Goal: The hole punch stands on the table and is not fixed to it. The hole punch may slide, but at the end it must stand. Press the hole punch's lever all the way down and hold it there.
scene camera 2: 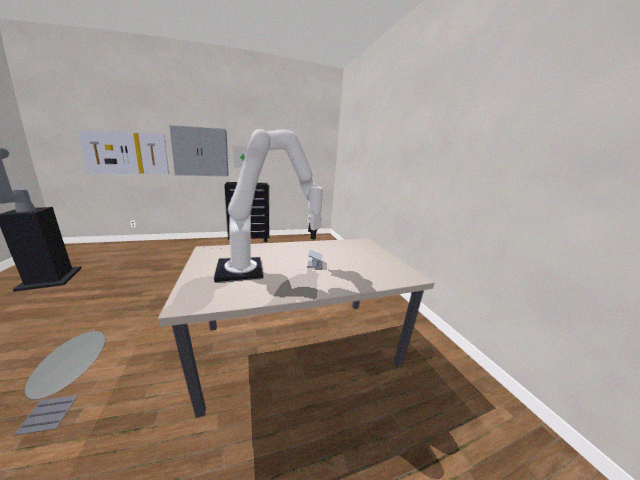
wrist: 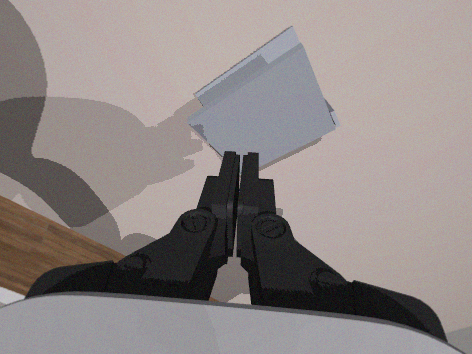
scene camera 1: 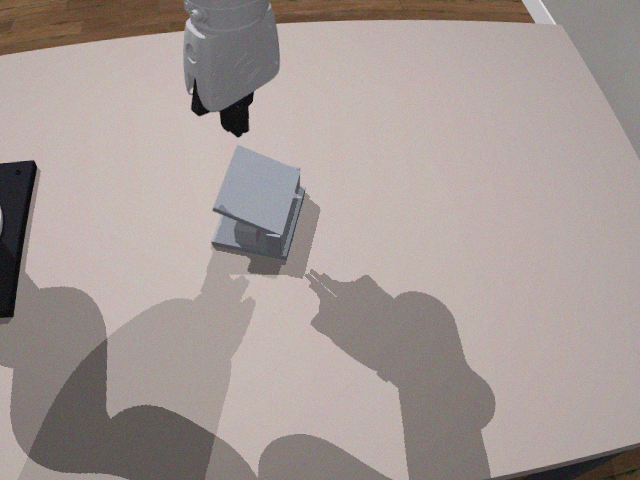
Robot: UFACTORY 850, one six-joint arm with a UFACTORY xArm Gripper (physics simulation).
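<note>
The grey-blue hole punch (scene camera 1: 225, 238) (scene camera 2: 314, 262) stands upright on the table (scene camera 1: 465, 155) (scene camera 2: 356, 252). Its wide, flat lever (scene camera 1: 258, 188) (wrist: 265, 110) is raised and tilted, with a gap between it and the base in scene camera 1. My gripper (scene camera 1: 237, 132) (scene camera 2: 313, 236) (wrist: 241, 176) is shut and empty, pointing down. It hangs above the table near the hole punch, apart from the lever. In the wrist view the fingertips overlap the lever's near edge. The height between the fingertips and the lever is hard to tell.
The arm's black base plate (scene camera 1: 19, 222) (scene camera 2: 223, 270) stands on the table to the left of the hole punch. Shadows of the arm fall across the table. A wall (scene camera 2: 465, 180) rises beyond the table's right side.
</note>
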